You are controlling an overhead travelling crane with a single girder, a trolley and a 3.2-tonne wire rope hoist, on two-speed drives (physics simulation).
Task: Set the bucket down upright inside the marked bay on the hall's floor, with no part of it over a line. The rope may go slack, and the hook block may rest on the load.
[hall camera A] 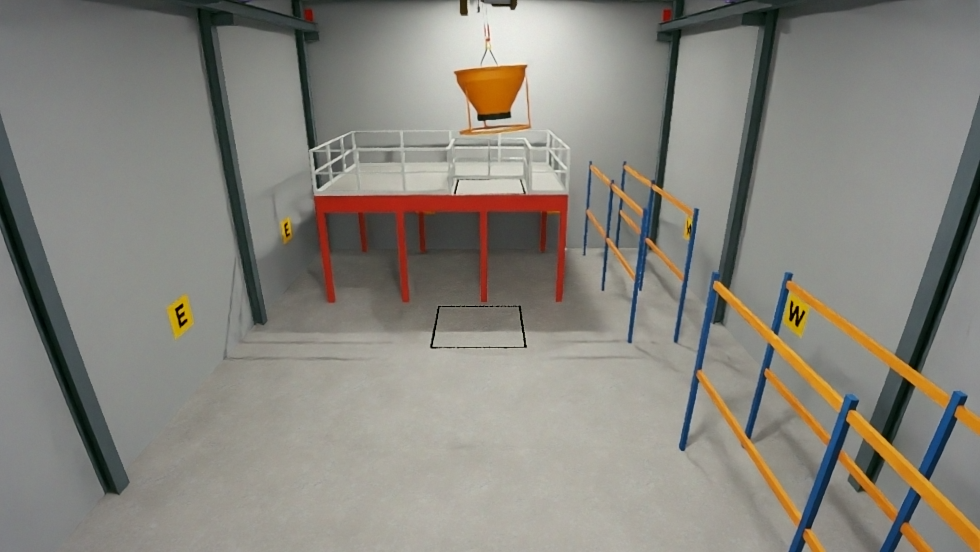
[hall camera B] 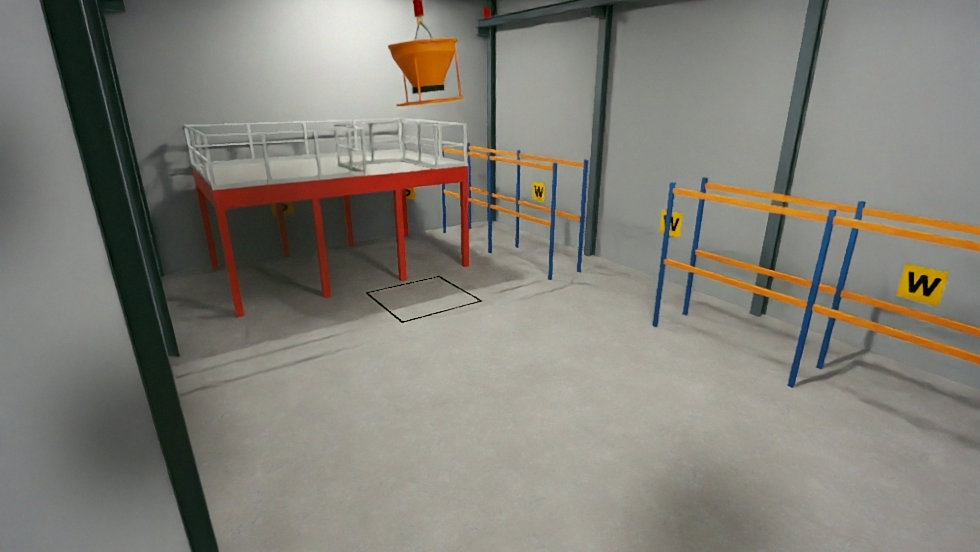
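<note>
The orange bucket [hall camera A: 491, 90] [hall camera B: 423, 60] hangs in the air, tilted slightly, with its base ring above the height of the platform's railing. My gripper, the hook [hall camera A: 487, 46] [hall camera B: 419, 21], is under the red hook block and holds the bucket by its sling legs. The marked bay [hall camera A: 478, 347] [hall camera B: 441, 311] is a black outline on the floor in front of the platform. The bucket is high above floor level and apart from the bay. In hall camera A it appears above the bay and a little to the right.
A red platform [hall camera A: 438, 203] [hall camera B: 274, 194] with white railings stands behind the bay; a second black outline [hall camera A: 490, 179] shows on its deck. Blue and orange racks [hall camera A: 637, 274] [hall camera B: 552, 226] stand to the right, with more racks [hall camera A: 826, 462] [hall camera B: 812, 301] nearer the camera.
</note>
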